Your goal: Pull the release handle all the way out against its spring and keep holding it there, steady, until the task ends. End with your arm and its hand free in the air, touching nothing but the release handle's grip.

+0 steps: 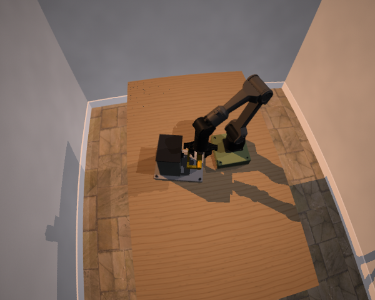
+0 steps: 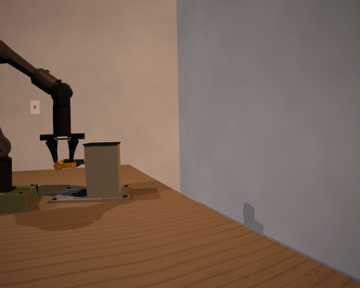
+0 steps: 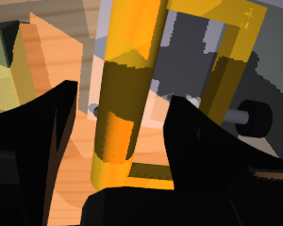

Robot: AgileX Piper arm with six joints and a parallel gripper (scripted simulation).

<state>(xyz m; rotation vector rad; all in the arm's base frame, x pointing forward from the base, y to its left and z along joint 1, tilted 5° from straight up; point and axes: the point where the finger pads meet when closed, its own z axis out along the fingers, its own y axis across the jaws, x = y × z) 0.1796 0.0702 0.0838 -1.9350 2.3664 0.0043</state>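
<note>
The grey baseplate is 110 mm below my hand, 90 mm ahead of it and 20 mm to the right of it.
</note>
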